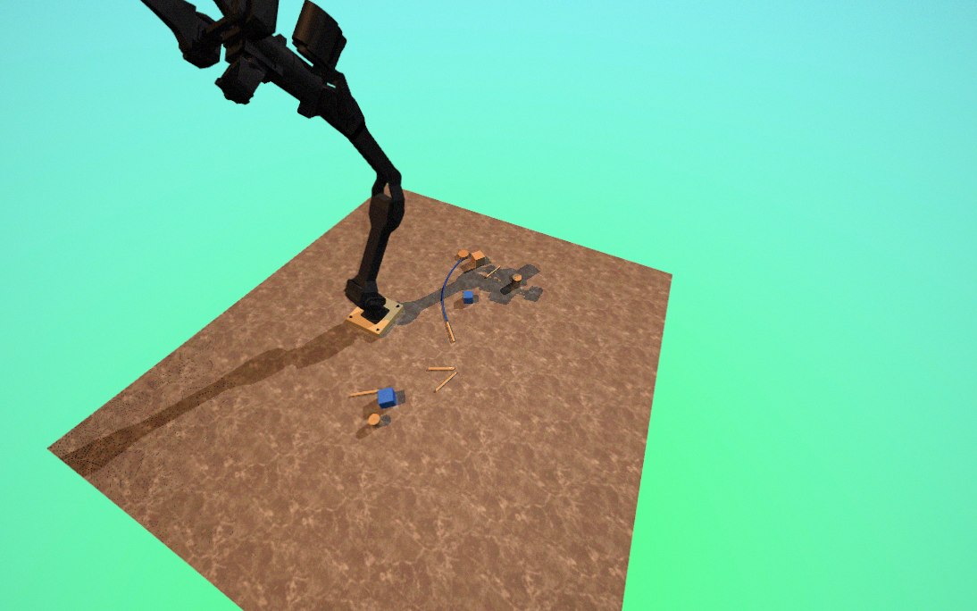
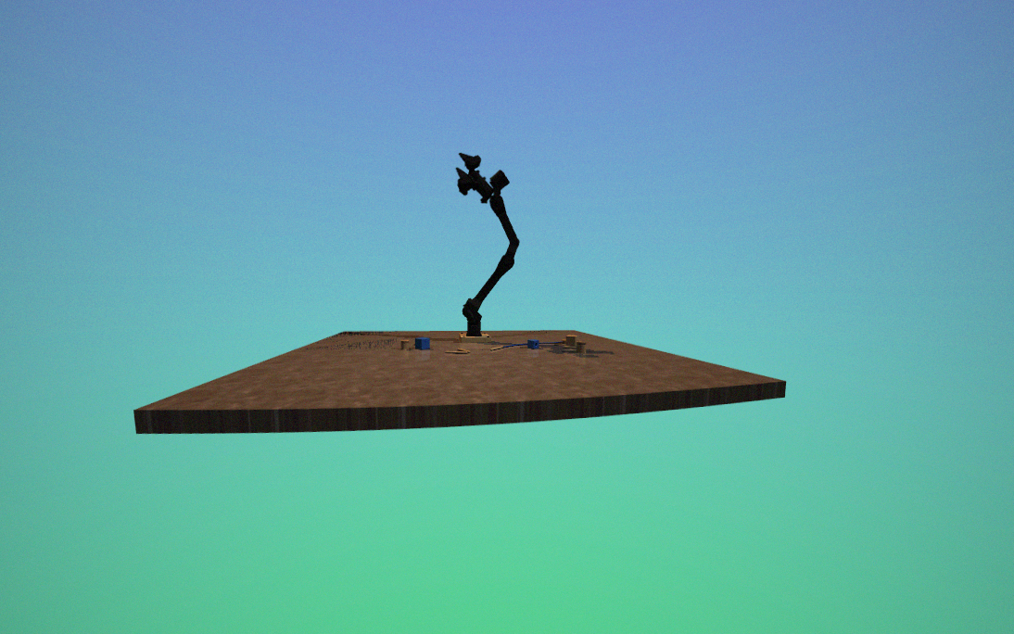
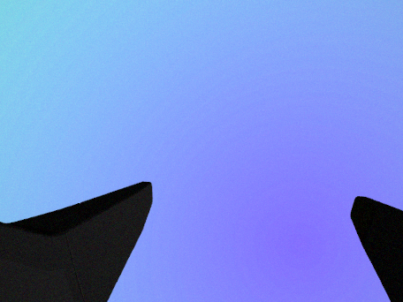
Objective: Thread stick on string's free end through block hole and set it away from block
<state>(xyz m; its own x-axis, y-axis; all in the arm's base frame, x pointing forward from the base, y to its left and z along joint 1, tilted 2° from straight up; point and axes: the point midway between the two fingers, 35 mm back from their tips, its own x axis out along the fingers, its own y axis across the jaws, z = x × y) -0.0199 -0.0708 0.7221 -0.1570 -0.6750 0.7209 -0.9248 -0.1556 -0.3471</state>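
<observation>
My gripper tip is 76 cm above the blue block, 30 cm to the right of it and 22 cm short of it. From my gripper tip the other things lie so: round wooden button: 77 cm below, 47 cm to the left, 9 cm ahead; then small wooden cylinder: 75 cm below, 45 cm to the left, 33 cm ahead.
</observation>
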